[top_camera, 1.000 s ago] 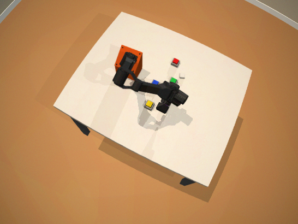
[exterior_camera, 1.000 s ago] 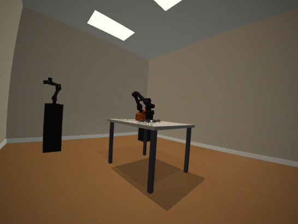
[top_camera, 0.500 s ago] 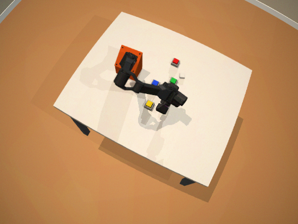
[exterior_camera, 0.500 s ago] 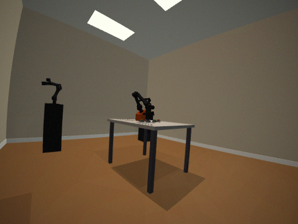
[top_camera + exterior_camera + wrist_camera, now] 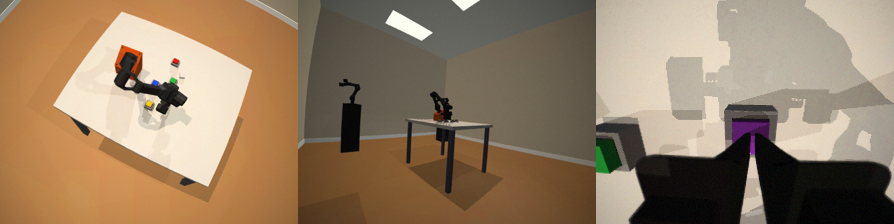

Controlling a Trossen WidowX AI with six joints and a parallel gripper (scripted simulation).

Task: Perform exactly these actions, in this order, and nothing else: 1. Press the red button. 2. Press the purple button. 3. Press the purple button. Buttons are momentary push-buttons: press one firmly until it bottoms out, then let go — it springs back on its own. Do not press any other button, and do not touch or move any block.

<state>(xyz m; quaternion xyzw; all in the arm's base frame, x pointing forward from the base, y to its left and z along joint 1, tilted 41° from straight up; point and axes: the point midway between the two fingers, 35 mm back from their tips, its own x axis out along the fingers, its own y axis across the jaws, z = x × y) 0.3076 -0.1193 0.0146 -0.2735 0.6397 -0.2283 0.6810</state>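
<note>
My gripper tip is 1 cm above the purple button. Round my gripper tip: blue button 12 cm behind, 9 cm to the left; then green button 3 cm behind, 16 cm to the left; then yellow button 9 cm behind, 5 cm to the right.
</note>
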